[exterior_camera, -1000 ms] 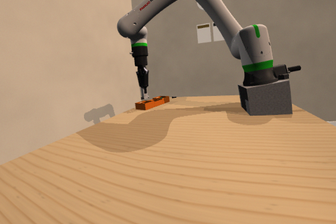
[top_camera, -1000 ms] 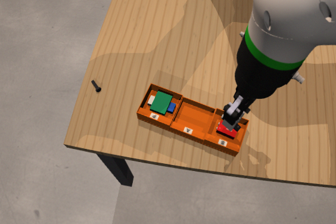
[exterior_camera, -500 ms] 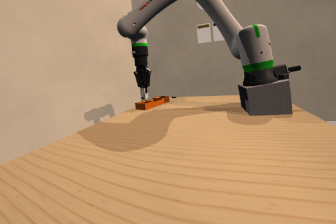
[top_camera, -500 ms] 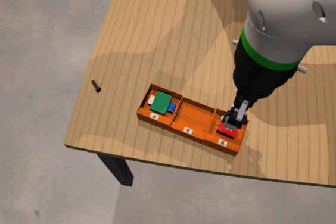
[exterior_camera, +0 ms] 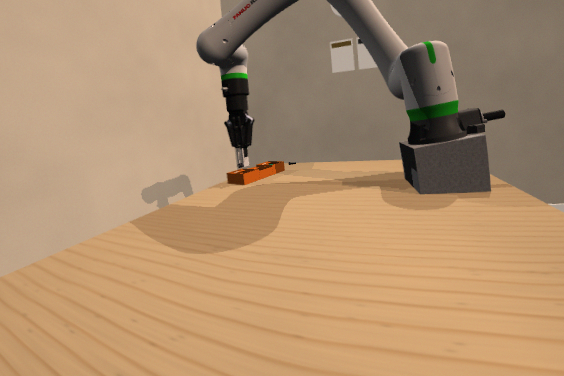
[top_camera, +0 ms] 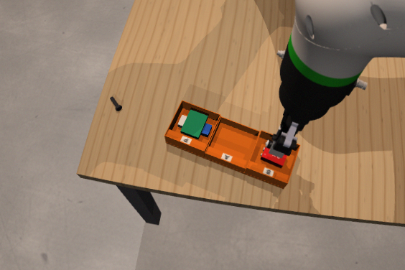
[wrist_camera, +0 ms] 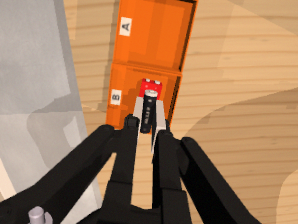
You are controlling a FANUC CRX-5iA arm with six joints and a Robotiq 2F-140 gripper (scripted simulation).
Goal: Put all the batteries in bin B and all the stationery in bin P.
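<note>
The red battery pack is 1 cm to the right of my hand and 8 cm below it. Also, from my hand: orange bin row (2 cm behind, 8 cm to the right, 7 cm below); then black cylindrical battery (3 cm below); then green pad (5 cm behind, 16 cm to the right, 7 cm below).
</note>
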